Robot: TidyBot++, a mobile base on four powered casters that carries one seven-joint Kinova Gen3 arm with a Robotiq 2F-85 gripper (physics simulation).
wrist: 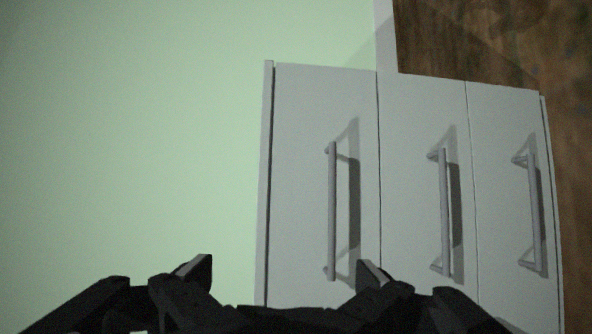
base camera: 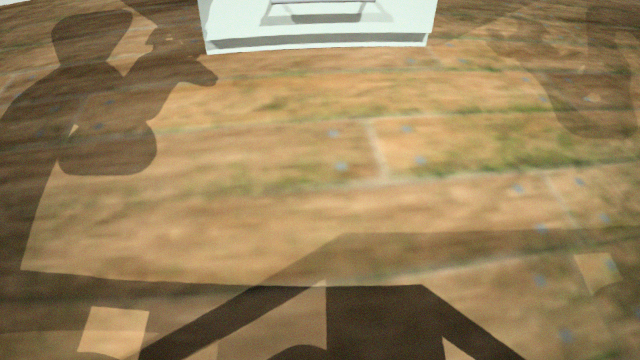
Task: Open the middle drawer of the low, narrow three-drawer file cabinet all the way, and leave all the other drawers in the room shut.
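Places are measured from the arm's base along level axes (x ahead, y left, z up), in millimetres.
Where they show: gripper, fingertip midpoint: [wrist: 284, 273].
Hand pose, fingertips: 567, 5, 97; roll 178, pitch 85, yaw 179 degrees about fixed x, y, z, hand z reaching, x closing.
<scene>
After its pixels a point has its place, as x, y, z.
The low white three-drawer file cabinet [base camera: 220, 22] @(739, 165, -324) [wrist: 265, 150] @(766, -86, 114) shows its lower front at the top of the base view; in the wrist view it appears turned sideways. Its middle drawer [wrist: 410, 200] @(759, -23, -94) has a grey bar handle [wrist: 444, 210] @(723, -14, -123) and sits flush between the top drawer [wrist: 305, 175] @(763, -54, 59) and the bottom drawer [wrist: 500, 200] @(760, -25, -250); all three look shut. My gripper [wrist: 284, 273] @(567, 5, 97) is open and empty. Its fingertips stand apart from the cabinet, one in line with the pale green wall and one over the image of the top drawer near its handle [wrist: 332, 210] @(722, -13, 30). The middle handle lies to their right in the image.
The pale green wall [wrist: 125, 150] @(1346, -121, 623) is behind the cabinet, with a white baseboard [wrist: 387, 40] @(1395, -633, -359) beside it. The wooden floor [base camera: 300, 150] @(487, 19, -396) [wrist: 575, 200] @(750, -27, -397) stretches before the cabinet, with dark shadows across it. A white edge [base camera: 12, 2] @(1200, 964, -394) shows at the top left of the base view.
</scene>
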